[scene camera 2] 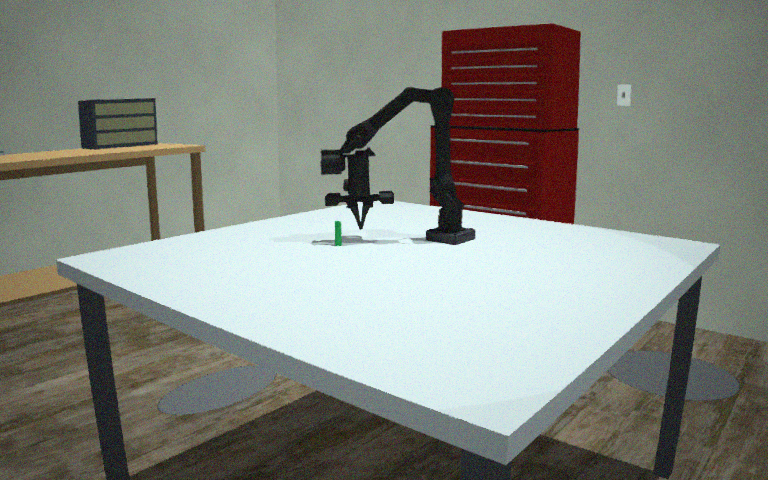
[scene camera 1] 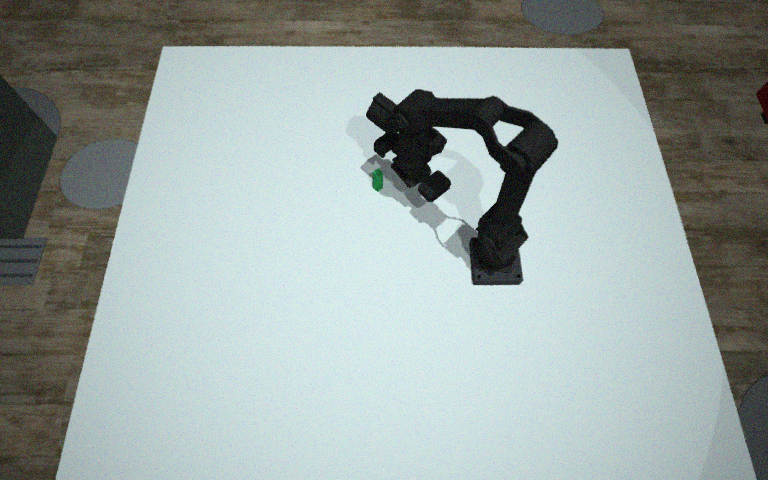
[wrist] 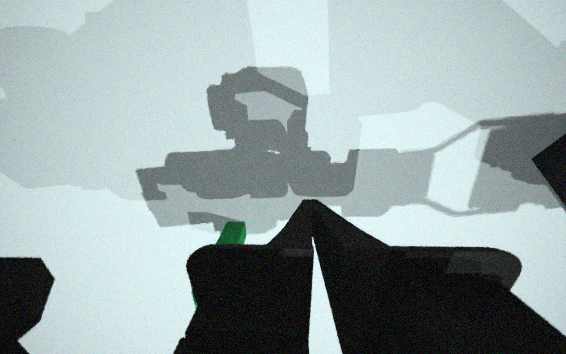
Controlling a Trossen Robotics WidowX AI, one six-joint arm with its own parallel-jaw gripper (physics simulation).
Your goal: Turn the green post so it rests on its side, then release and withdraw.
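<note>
The green post [scene camera 1: 377, 180] [scene camera 2: 338, 233] stands upright on the white table. In the wrist view the post [wrist: 232, 233] shows in part beyond the left finger, which hides the rest of it. My gripper [scene camera 2: 360, 227] [wrist: 309, 205] points down, with its fingertips together and no thing between them. In scene camera 2 it hangs above the table to the right of the post, apart from it, with its tips at about the height of the post's upper part. In scene camera 1 the fingertips are hidden or too dark to make out.
The white table [scene camera 1: 283, 339] [scene camera 2: 396, 316] bears the arm's base [scene camera 1: 497, 275] [scene camera 2: 450, 235], to the right of the post. The arm's shadows fall around the post. A red drawer cabinet [scene camera 2: 557, 84] and a wooden bench [scene camera 2: 181, 149] with a small drawer box [scene camera 2: 87, 124] stand beyond the table.
</note>
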